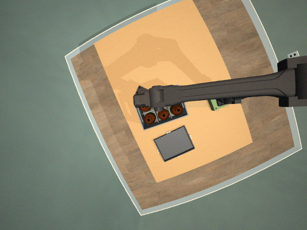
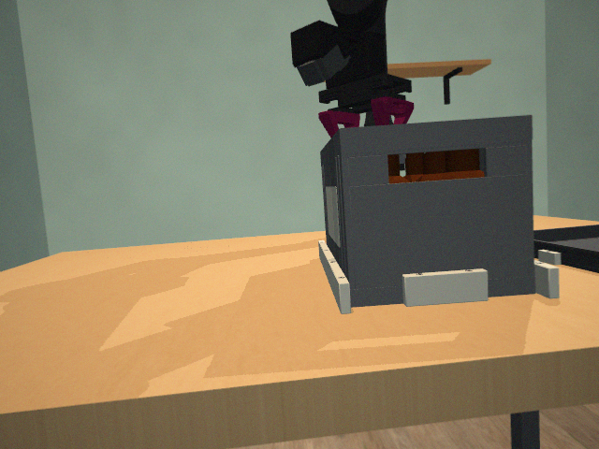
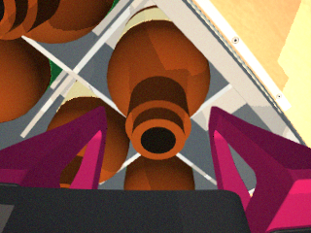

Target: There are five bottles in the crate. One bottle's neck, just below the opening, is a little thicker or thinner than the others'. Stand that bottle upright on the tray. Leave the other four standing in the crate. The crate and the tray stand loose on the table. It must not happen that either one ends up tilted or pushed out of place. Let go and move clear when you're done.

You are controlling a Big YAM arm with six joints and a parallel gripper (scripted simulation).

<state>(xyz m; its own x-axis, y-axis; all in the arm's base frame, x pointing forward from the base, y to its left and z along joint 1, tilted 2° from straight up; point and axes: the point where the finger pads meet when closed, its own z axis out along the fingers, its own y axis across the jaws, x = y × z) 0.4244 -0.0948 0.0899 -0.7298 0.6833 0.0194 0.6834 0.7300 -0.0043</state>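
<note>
Right now my hand is 70 mm above the dark grey crate and 40 mm to the right of it. The rest, counted from my hand: grey tray 330 mm to the left, 140 mm below, 20 mm behind.
</note>
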